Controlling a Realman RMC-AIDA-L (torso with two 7-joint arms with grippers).
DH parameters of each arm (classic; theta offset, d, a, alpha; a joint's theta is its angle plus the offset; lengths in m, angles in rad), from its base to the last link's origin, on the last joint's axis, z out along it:
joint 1: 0 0.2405 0 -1.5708
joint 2: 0 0 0 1.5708
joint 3: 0 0.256 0 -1.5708
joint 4: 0 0 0 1.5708
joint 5: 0 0.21 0 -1.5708
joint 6: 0 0 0 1.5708
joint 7: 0 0.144 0 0
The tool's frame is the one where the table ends.
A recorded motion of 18 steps. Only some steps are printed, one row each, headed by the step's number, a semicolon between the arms.
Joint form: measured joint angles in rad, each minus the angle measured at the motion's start. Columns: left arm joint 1, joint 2, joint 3, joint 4, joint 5, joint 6, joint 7; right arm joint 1, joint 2, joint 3, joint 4, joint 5, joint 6, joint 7.
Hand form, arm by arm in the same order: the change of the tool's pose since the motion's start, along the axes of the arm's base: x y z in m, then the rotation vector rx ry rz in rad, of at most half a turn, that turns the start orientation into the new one. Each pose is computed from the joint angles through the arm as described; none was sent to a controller.
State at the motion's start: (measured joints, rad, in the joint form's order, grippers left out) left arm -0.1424 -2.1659 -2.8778 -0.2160 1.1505 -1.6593 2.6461; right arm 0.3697 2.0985 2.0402 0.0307 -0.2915 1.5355 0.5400
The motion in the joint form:
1: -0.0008 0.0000 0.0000 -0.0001 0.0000 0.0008 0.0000; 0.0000 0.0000 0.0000 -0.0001 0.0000 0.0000 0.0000
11: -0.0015 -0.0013 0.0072 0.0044 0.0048 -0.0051 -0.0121; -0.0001 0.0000 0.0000 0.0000 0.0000 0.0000 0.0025
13: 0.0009 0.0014 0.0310 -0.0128 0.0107 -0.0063 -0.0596; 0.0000 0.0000 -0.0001 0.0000 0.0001 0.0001 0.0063
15: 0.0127 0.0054 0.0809 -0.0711 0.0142 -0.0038 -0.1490; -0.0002 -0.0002 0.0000 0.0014 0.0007 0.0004 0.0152
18: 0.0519 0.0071 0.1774 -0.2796 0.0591 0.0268 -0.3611; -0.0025 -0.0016 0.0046 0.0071 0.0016 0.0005 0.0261
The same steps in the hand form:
1: 0.0001 0.0003 0.0000 -0.0003 0.0000 -0.0001; 0.0000 0.0000 0.0000 -0.0001 0.0000 -0.0001
11: 0.0022 0.0005 -0.0027 -0.0122 -0.0147 -0.0134; 0.0000 0.0000 0.0000 -0.0007 0.0024 0.0003
13: 0.0038 0.0017 -0.0019 -0.0422 -0.0375 -0.0403; 0.0000 0.0000 0.0000 -0.0016 0.0060 0.0010
15: 0.0053 0.0031 0.0040 -0.0929 -0.0592 -0.0833; -0.0001 0.0001 0.0004 -0.0024 0.0142 0.0032
18: 0.0095 0.0080 0.0243 -0.2261 -0.0534 -0.1540; 0.0005 0.0003 0.0026 0.0030 0.0234 0.0043

